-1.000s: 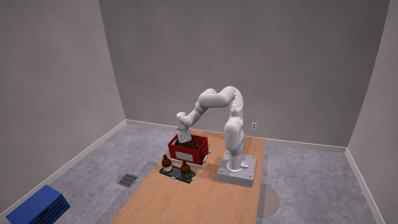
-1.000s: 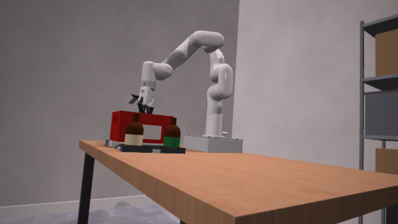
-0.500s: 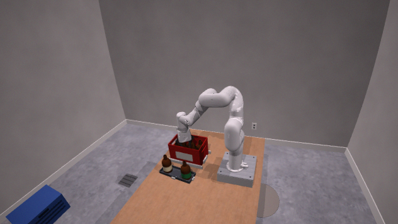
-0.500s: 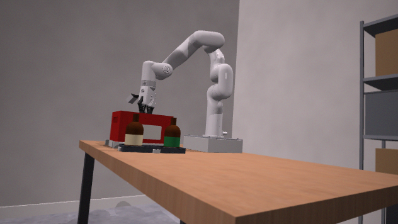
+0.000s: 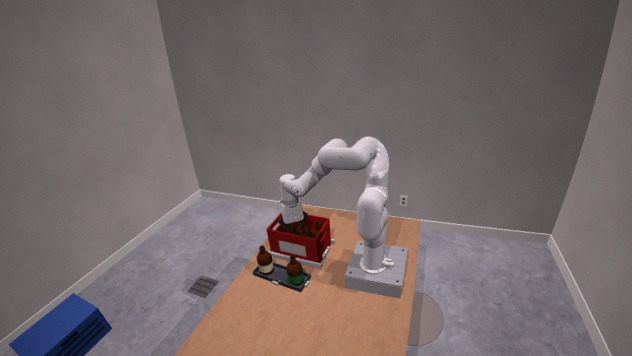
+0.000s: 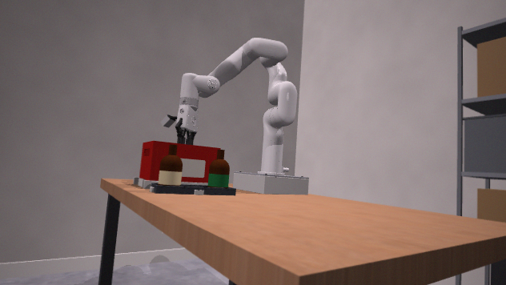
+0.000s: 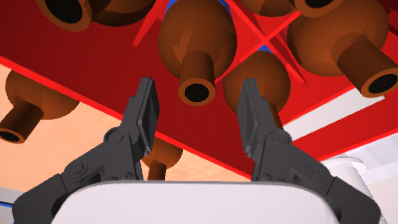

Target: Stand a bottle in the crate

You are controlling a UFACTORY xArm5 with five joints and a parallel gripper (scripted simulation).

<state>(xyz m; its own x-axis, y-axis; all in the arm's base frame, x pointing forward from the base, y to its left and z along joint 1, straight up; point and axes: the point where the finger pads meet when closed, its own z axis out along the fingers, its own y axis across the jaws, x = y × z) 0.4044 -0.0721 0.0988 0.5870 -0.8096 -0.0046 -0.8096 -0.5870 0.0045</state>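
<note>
Now: the red crate 40 mm to the right of my hand and 100 mm below it. The rest, counted from my hand: dark tray 30 mm ahead, 170 mm to the left, 170 mm below.
</note>
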